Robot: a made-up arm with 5 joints. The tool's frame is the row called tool.
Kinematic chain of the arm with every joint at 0, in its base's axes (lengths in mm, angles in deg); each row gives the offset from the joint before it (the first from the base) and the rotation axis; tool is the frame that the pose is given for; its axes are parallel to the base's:
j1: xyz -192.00 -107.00 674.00 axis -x
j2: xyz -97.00 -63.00 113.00 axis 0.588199 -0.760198 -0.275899
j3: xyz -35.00 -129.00 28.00 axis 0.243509 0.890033 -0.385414
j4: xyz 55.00 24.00 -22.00 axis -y
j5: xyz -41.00 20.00 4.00 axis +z
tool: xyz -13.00 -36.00 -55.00
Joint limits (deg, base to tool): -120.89..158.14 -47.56..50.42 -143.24..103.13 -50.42..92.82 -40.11..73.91
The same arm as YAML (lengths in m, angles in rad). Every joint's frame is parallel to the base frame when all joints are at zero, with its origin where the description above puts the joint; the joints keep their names.
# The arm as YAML. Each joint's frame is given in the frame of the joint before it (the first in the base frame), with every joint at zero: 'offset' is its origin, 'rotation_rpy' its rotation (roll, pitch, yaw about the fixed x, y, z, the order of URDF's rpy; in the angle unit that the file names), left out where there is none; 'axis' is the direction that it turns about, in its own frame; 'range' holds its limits. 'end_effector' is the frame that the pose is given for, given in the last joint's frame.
length_unit: m
angle_unit: rad
chain:
  - id: j1
    offset: [-0.192, -0.107, 0.674]
    axis: "-x"
    range: [-2.1099, 2.7601]
  - id: j2
    offset: [-0.097, -0.063, 0.113]
    axis: [0.588199, -0.760198, -0.275899]
    range: [-0.8301, 0.88]
  - id: j3
    offset: [-0.035, -0.129, 0.028]
    axis: [0.243509, 0.890033, -0.385414]
    range: [-2.5, 1.8]
  - id: j4
    offset: [0.055, 0.024, -0.022]
    axis: "-y"
    range: [-0.88, 1.62]
  - id: j5
    offset: [-0.041, 0.02, 0.004]
    axis: "+z"
    range: [-0.7001, 1.29]
end_effector:
  offset: [-0.013, -0.036, -0.055]

